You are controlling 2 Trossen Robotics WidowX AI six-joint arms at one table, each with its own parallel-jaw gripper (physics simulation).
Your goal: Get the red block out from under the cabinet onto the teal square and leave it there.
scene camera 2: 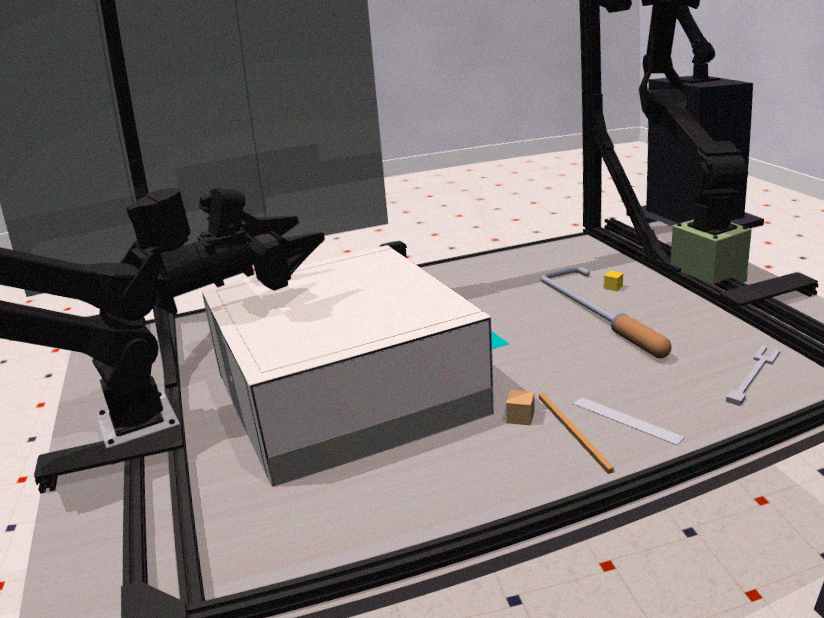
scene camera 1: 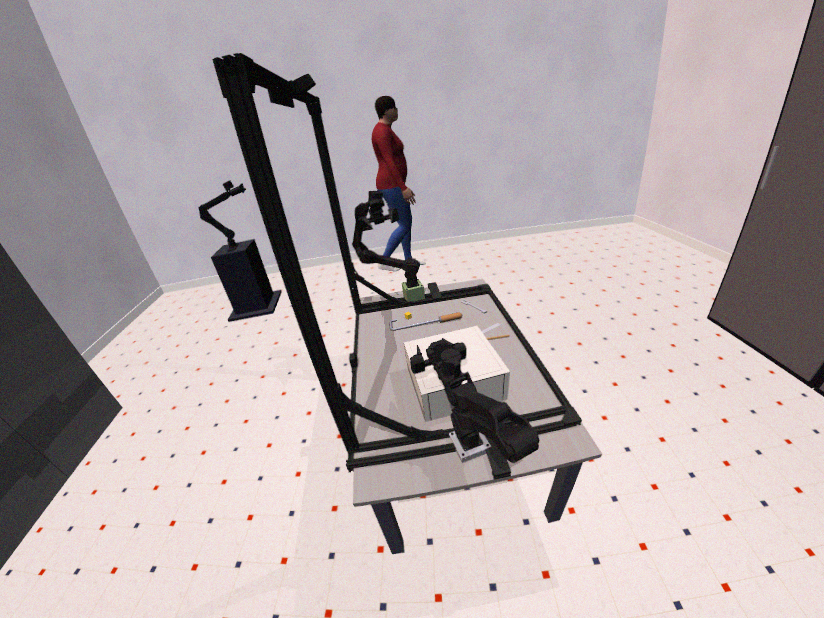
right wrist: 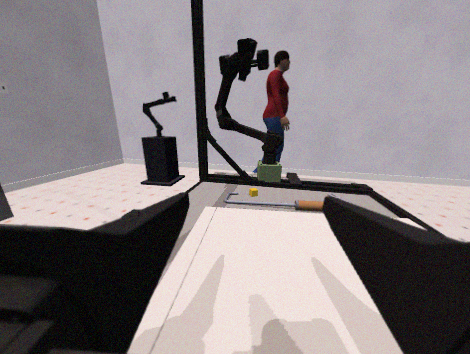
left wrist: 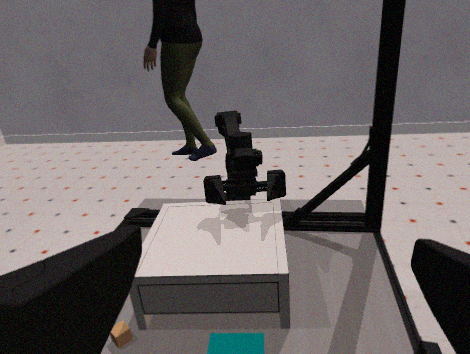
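The white cabinet stands on the table. The red block does not show in any view. The teal square lies on the table outside the cabinet's drawer-front side, partly hidden by the cabinet in scene camera 2 and cut off by the left wrist view's lower edge. My left gripper is open, raised high above its green base. My right gripper is open above the cabinet top.
A hooked metal rod with an orange handle lies near a yellow cube. A tan block, wooden stick, pale strip and forked tool lie beyond the cabinet.
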